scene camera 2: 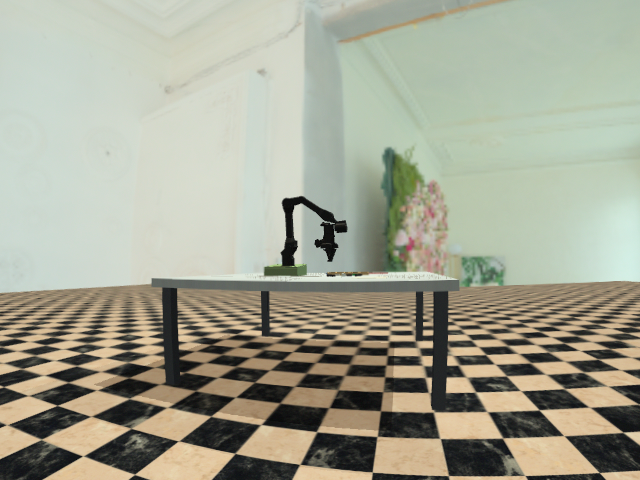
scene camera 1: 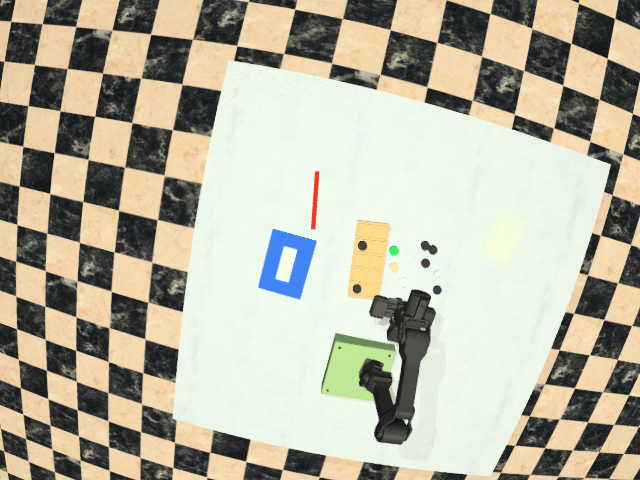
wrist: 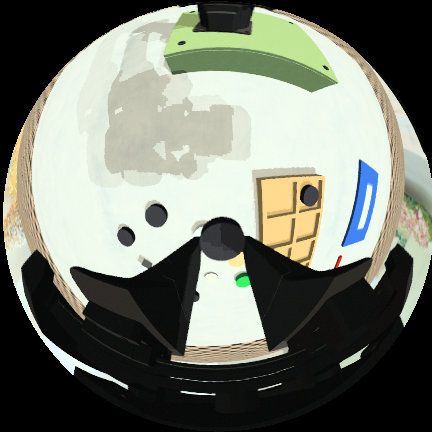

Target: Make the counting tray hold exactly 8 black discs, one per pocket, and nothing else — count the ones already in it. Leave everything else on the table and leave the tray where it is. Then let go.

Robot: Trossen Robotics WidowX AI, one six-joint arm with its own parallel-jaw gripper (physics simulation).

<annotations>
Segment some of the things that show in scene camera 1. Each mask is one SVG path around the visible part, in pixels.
My gripper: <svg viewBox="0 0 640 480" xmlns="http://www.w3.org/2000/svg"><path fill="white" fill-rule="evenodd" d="M428 307L424 318L425 320L430 320L432 326L436 311L433 307ZM375 295L369 314L371 317L383 319L384 316L390 318L387 340L398 343L397 322L401 316L406 315L404 309L407 301L397 305L399 299Z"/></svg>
A tan counting tray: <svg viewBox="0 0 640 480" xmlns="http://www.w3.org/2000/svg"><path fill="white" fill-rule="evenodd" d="M357 220L347 296L374 299L375 295L380 294L390 224ZM355 284L361 285L362 288L361 292L358 294L354 293L352 290L352 287ZM360 241L365 241L367 243L366 250L359 250L358 243Z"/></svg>
</annotations>
